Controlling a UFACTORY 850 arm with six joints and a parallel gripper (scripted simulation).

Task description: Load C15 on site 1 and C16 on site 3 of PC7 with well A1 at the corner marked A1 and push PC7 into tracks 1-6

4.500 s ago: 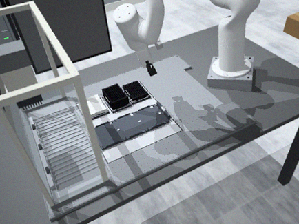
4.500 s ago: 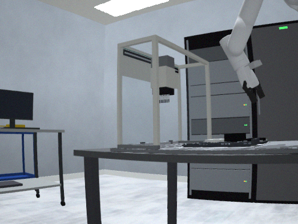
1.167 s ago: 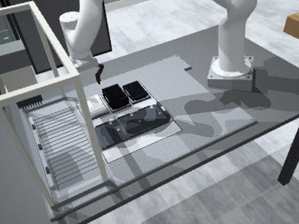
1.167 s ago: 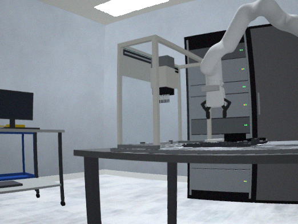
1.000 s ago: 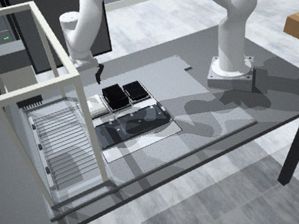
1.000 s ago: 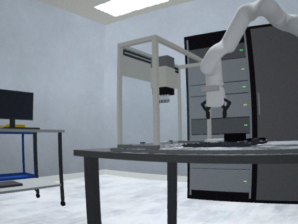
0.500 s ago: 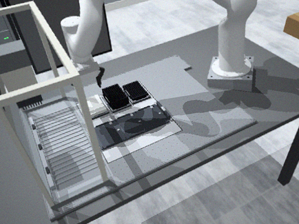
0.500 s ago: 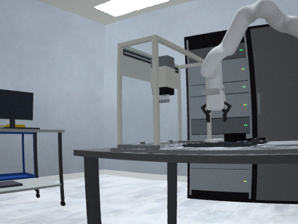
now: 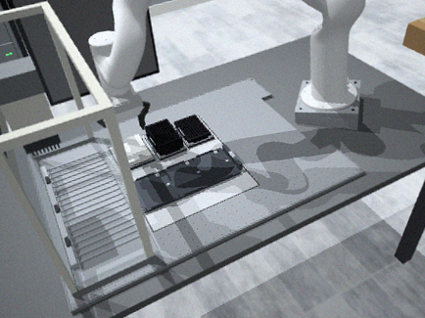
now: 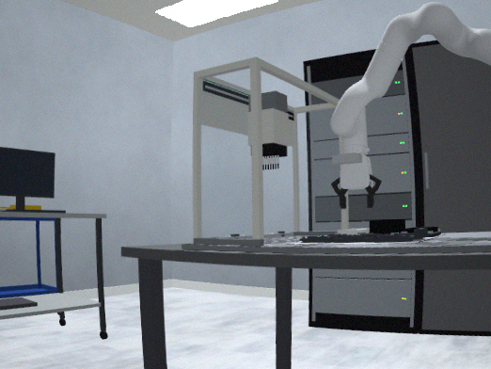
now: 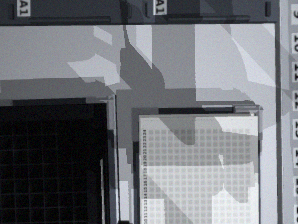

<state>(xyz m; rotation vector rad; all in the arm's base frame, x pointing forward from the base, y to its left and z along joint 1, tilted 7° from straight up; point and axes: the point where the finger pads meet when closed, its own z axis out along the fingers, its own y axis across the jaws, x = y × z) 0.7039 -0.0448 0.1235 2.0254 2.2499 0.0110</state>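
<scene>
The nest S3 lies 100 mm below my hand. From my hand the other things lie so: plate carrier PC7 (120 mm behind, 190 mm to the left, 90 mm below); plate C15 (210 mm behind, 20 mm to the right, 80 mm below); nest S1 (210 mm behind, 20 mm to the right, 100 mm below).
</scene>
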